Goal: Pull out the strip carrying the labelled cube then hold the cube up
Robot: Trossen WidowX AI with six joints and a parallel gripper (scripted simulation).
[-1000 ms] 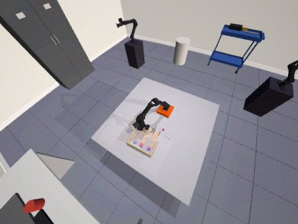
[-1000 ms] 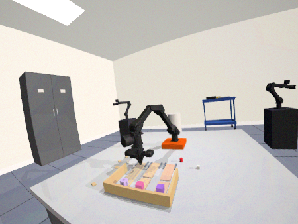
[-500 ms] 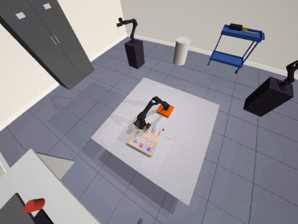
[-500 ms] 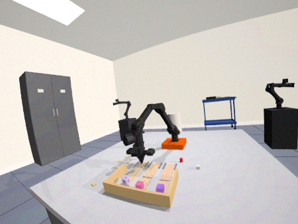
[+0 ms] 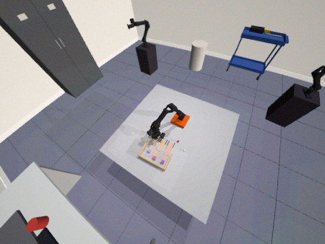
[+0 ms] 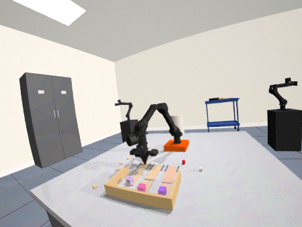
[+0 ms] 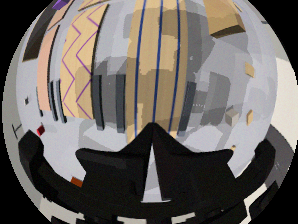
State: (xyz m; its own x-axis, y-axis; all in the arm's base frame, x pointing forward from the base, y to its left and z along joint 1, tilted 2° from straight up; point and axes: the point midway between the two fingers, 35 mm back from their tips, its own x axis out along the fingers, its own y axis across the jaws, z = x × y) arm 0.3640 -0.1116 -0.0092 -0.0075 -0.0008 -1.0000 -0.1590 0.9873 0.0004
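Now: gripper tip 90 mm short of the tan strip and 20 mm to the right of it. Also, from my gripper tip: small red cube (80 mm behind, 240 mm to the left).
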